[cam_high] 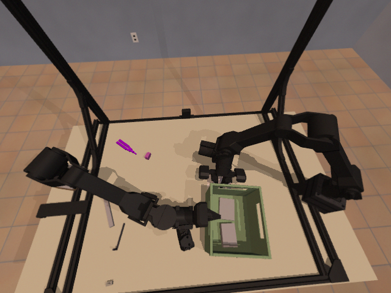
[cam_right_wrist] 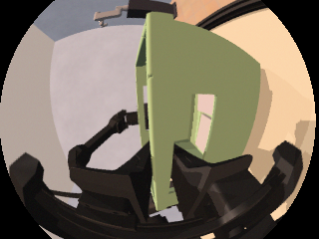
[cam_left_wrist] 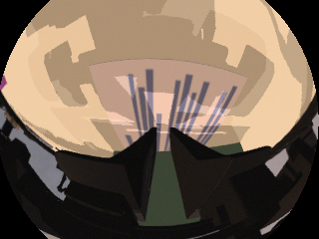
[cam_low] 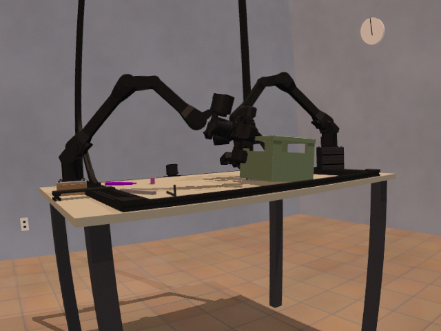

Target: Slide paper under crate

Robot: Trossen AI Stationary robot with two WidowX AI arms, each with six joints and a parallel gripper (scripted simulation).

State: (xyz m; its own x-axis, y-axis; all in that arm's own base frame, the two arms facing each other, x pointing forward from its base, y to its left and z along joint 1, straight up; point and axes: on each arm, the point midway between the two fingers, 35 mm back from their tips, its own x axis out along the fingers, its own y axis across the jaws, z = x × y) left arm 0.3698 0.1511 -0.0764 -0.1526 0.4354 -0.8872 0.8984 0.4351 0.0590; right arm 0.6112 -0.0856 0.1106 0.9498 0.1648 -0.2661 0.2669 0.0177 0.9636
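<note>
The sheet of paper lies 3 cm ahead of my left hand and 3 cm below it. The rest, counted from my left hand: grey bar: 13 cm ahead, 45 cm to the right, 3 cm below; green plastic crate: 15 cm ahead, 4 cm to the left, 5 cm above; small purple block: 11 cm behind, 34 cm to the right, 2 cm below.
</note>
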